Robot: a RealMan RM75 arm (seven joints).
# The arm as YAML. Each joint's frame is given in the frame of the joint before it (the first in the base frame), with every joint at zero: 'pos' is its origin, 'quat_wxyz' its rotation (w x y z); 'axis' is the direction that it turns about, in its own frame. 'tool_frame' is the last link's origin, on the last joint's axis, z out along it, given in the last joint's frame.
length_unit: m
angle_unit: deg
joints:
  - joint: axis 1
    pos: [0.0, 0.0, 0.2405]
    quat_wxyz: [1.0, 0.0, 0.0, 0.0]
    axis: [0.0, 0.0, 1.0]
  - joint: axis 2
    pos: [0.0, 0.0, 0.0]
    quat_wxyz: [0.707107, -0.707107, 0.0, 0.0]
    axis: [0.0, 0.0, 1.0]
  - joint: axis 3
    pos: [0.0, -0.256, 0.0]
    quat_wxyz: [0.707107, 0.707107, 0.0, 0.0]
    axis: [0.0, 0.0, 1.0]
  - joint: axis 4
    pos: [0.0, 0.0, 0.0]
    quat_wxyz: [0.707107, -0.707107, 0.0, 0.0]
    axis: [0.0, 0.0, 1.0]
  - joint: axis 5
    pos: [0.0, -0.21, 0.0]
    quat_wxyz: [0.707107, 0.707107, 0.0, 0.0]
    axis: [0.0, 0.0, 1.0]
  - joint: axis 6
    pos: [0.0, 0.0, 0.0]
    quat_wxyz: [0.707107, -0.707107, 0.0, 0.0]
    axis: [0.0, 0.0, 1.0]
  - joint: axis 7
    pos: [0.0, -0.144, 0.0]
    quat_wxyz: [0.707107, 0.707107, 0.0, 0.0]
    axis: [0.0, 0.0, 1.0]
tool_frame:
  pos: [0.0, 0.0, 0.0]
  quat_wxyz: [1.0, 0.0, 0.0, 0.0]
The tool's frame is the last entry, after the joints.
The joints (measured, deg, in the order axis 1, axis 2, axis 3, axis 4, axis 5, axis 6, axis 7), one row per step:
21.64, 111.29, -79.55, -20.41, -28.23, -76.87, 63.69
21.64, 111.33, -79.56, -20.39, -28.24, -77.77, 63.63
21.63, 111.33, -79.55, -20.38, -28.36, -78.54, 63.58
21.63, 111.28, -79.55, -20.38, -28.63, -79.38, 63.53
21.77, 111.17, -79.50, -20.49, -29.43, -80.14, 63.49
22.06, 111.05, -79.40, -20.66, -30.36, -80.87, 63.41
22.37, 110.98, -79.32, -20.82, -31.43, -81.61, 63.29
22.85, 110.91, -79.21, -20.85, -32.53, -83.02, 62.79
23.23, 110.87, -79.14, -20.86, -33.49, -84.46, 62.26
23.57, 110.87, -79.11, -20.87, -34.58, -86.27, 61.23
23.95, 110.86, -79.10, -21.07, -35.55, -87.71, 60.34
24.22, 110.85, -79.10, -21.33, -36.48, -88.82, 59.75
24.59, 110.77, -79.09, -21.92, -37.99, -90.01, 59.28
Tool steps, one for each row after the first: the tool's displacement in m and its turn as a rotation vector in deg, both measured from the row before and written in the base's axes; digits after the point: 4 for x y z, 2 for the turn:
-0.0020, -0.0012, 0.0002, 0.06, 0.27, 0.85
-0.0015, -0.0011, 0.0002, 0.00, 0.14, 0.75
-0.0016, -0.0012, 0.0002, -0.08, 0.02, 0.88
-0.0026, -0.0006, -0.0003, -0.37, -0.39, 1.17
-0.0035, 0.0002, -0.0003, -0.37, -0.50, 1.37
-0.0037, 0.0000, -0.0010, -0.49, -0.58, 1.45
-0.0055, -0.0005, -0.0008, -0.29, -0.62, 2.22
-0.0049, -0.0011, -0.0008, -0.24, -0.50, 2.11
-0.0053, -0.0023, -0.0013, -0.05, -0.74, 2.61
-0.0054, -0.0013, -0.0009, 0.01, -0.69, 2.41
-0.0043, -0.0012, -0.0009, -0.15, -0.58, 1.96
-0.0058, -0.0011, -0.0012, -0.46, -0.93, 2.54

